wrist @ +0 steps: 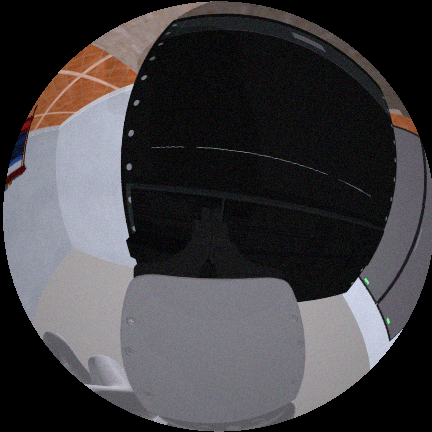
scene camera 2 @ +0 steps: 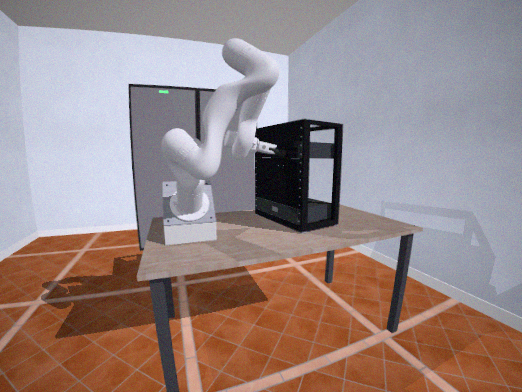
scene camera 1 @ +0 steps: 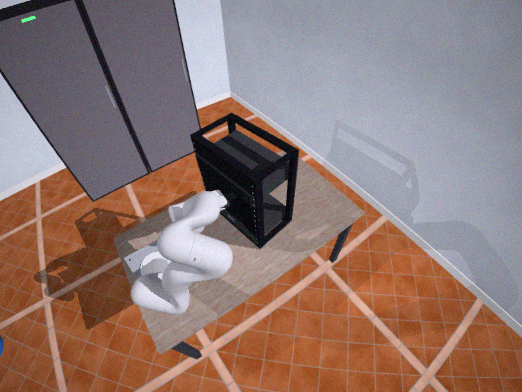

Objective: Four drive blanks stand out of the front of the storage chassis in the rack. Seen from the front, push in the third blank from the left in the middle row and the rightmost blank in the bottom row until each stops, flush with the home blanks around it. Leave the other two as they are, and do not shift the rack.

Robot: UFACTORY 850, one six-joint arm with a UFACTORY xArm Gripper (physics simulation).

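Note:
The black rack (scene camera 1: 293, 185) (scene camera 2: 303, 175) (wrist: 130, 150) stands upright on the table. The storage chassis (scene camera 2: 321, 150) (wrist: 300, 240) sits in its upper part, with a thin grey lower edge across its front in the wrist view, which shows the rack upside down. My gripper (scene camera 2: 280, 151) (wrist: 208, 218) is shut and empty. Its fingertips are at the chassis front, close to that lower edge and beside a short upright edge line. Contact cannot be told. The blanks are too dark to tell apart, and the fingers and gripper body hide part of the front.
The wooden table (scene camera 1: 260, 270) (scene camera 2: 240, 250) carries the arm base (scene camera 2: 190, 232) and the rack. A grey unit with a pale label (scene camera 2: 275, 209) (wrist: 308, 41) is at the rack's bottom. A grey cabinet (scene camera 1: 55, 90) (scene camera 2: 162, 150) stands behind, and a wall is beside the rack.

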